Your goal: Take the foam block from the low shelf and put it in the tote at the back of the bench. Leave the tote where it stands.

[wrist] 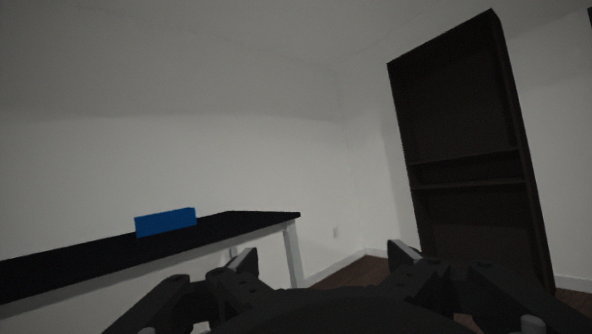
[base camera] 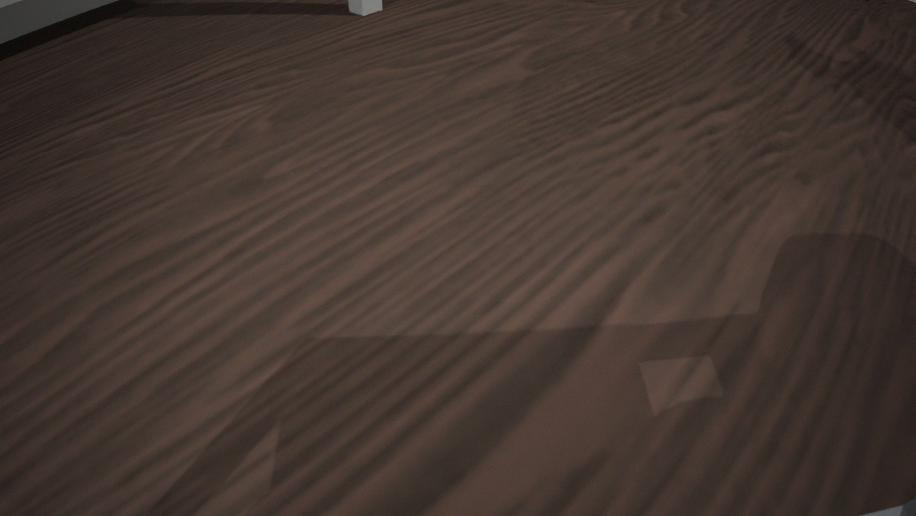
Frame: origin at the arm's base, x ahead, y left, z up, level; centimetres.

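Seen in the pictures: gripper, between the fingertips: (wrist: 321,258).
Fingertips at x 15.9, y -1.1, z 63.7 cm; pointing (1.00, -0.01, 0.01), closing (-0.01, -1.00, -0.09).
Note:
Pixels of each thing's top centre, then the offset from my fingertips to it. "spot": a spot on its surface instead. Level surfaces: height alone.
- blue tote, centre of its top: (wrist: 164,212) dy +88.5, dx +115.2, dz -2.0 cm
- bench, height of its surface: dz -12.0 cm
- white bench leg, a spot on its surface: (wrist: 293,255) spot: dy +15.0, dx +101.9, dz -32.7 cm
- white leg, a spot on its surface: (base camera: 365,6) spot: dy +15.1, dx +101.9, dz -101.5 cm
- Dark wood floor, height of its surface: dz -103.4 cm
A blue tote (wrist: 165,223) stands on the black top of the bench (wrist: 240,226) at the left in the wrist view, with the wall behind it. My gripper (wrist: 321,258) is open at the bottom of the wrist view, with nothing between its fingers. It is well apart from the tote and the bench. A tall dark shelf unit (wrist: 513,110) stands at the right in the wrist view; its shelves are dim. The foam block does not show in either view.
A white bench leg (wrist: 293,255) stands under the bench's right end. The foot of a white leg (base camera: 365,6) shows at the top of the base camera view. Dark wood floor (base camera: 448,192) carries shadows. A pale baseboard (base camera: 51,16) runs at the top left.

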